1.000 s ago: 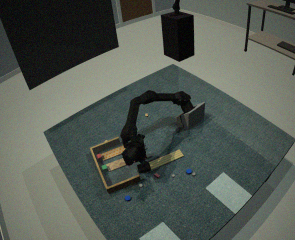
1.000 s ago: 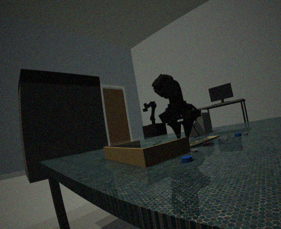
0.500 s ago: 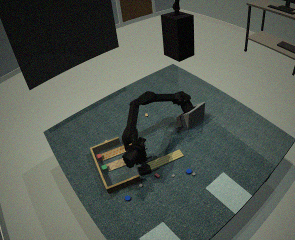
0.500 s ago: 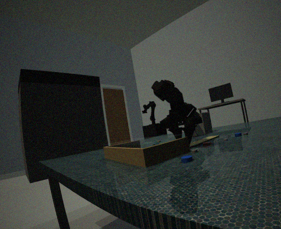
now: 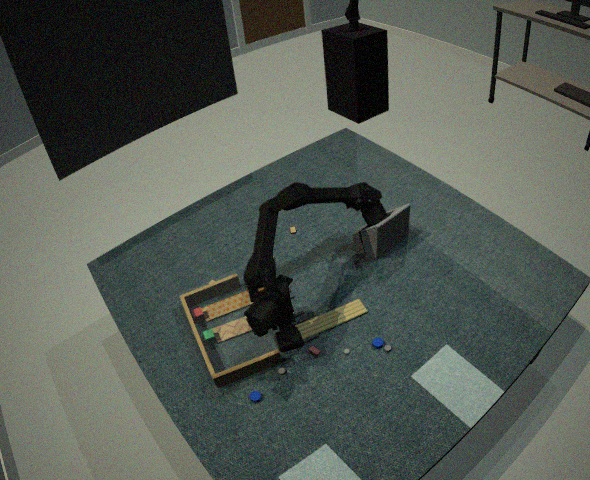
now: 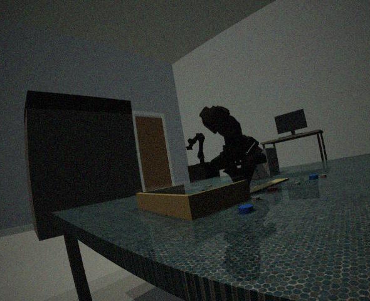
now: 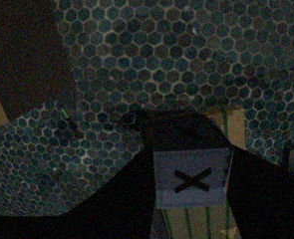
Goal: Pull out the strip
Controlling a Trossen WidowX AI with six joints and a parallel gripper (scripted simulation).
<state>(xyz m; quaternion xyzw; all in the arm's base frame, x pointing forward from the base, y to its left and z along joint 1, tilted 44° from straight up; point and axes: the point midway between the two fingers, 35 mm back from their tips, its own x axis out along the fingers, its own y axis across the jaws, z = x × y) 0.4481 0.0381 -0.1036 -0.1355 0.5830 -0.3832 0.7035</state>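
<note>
My gripper tip is 8 cm to the right of the pink block, 3 cm past it and 1 cm above it.
</note>
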